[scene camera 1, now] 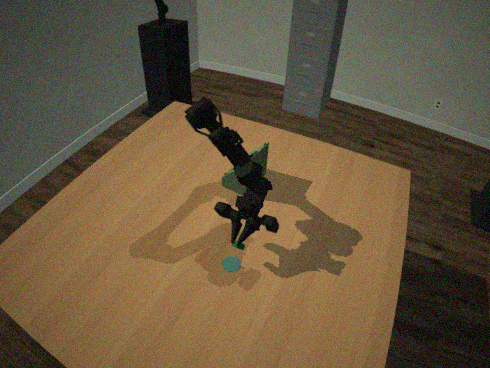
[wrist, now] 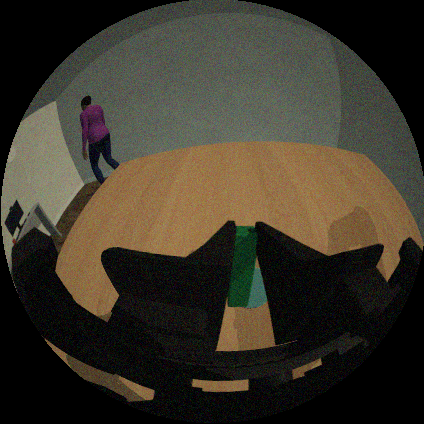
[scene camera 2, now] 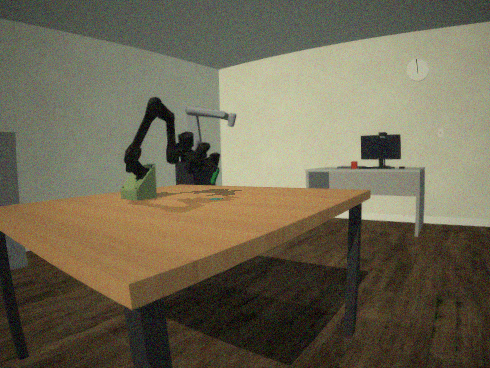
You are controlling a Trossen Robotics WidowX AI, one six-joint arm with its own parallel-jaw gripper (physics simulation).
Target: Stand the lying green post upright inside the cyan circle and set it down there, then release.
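Seen in the pictures: gripper, between the fingertips: (scene camera 1: pixel 234 244) (wrist: pixel 243 227) (scene camera 2: pixel 217 169); arm's base, origin of its link: (scene camera 2: pixel 142 173).
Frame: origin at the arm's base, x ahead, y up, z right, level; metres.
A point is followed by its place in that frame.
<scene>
The green post (scene camera 1: pixel 240 246) @(x 0.310, y -0.015, z -0.180 m) (scene camera 2: pixel 215 176) @(x 0.315, y -0.020, z -0.166 m) (wrist: pixel 243 267) @(x 0.304, y -0.008, z -0.169 m) is held between my fingertips, near upright with a slight tilt in scene camera 2 and raised above the table. My gripper (scene camera 1: pixel 237 243) @(x 0.326, y 0.007, z -0.170 m) (wrist: pixel 243 227) @(x 0.326, y 0.007, z -0.170 m) is shut on it; in scene camera 2 the dark fingers blend together beside the post. The cyan circle (scene camera 1: pixel 231 264) @(x 0.324, y -0.112, z -0.158 m) (scene camera 2: pixel 216 199) @(x 0.331, y -0.115, z -0.152 m) (wrist: pixel 258 291) @(x 0.314, y -0.112, z -0.146 m) lies flat on the table. In scene camera 1 it shows just below the post, apart from it. In the wrist view the post and the right finger cover part of the circle.
A green angled block (scene camera 1: pixel 231 183) @(x 0.047, y -0.078, z 0.020 m) (scene camera 2: pixel 140 189) @(x 0.047, y -0.066, z 0.043 m) stands at my arm's base on the wooden table (scene camera 1: pixel 150 310) @(x 0.586, y -0.113, z -0.051 m) (scene camera 2: pixel 210 250) @(x 0.870, y -0.113, z 0.377 m) (wrist: pixel 200 175) @(x 0.588, y -0.113, z -0.277 m). Arm shadows lie around the circle. Beyond the table are a grey cabinet (scene camera 1: pixel 311 60), a desk (scene camera 2: pixel 370 182) and a person (wrist: pixel 95 125).
</scene>
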